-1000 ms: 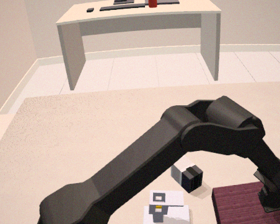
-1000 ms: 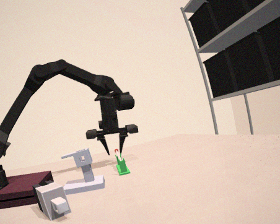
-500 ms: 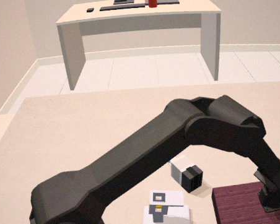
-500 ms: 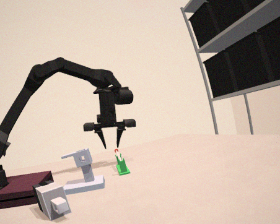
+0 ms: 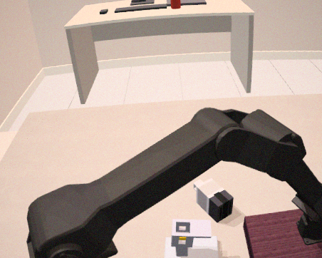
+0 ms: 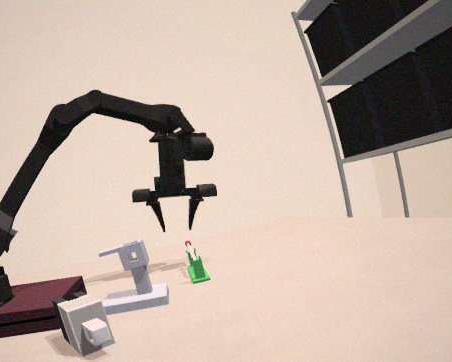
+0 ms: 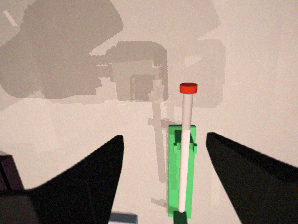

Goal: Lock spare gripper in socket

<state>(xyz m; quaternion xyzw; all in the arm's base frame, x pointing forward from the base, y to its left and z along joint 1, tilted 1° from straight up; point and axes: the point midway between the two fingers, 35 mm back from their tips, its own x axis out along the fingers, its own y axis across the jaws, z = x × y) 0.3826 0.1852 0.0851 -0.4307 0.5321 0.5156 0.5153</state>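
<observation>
Now: the green bracket 1 cm ahead of my gripper tip, 9 cm to the right of it and 6 cm below it. Also, from my gripper tip: spare gripper 18 cm behind, 34 cm to the right, 6 cm below; then grey mount 11 cm behind, 20 cm to the right, 4 cm below.
</observation>
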